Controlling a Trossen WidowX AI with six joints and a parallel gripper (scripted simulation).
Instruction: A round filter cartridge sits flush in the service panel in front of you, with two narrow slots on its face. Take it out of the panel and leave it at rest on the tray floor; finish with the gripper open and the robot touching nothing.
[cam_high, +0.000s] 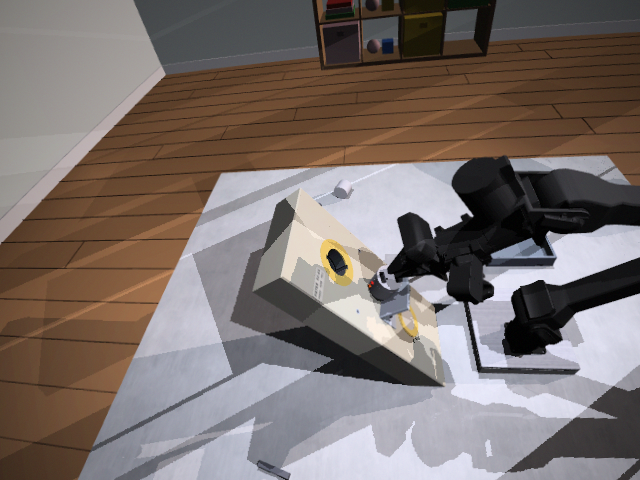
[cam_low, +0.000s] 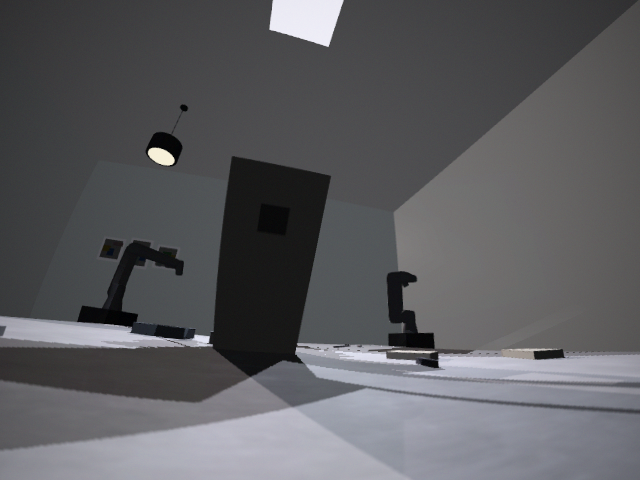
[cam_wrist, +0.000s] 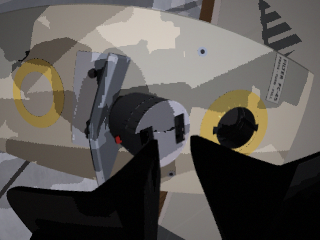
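Right now my gripper tip is 20 mm above the round filter cartridge and 10 mm short of it. From my gripper tip the other things lie so: grey tray 310 mm behind, 290 mm to the right, 230 mm below; then small grey cylinder 490 mm to the right, 220 mm below, 130 mm ahead.
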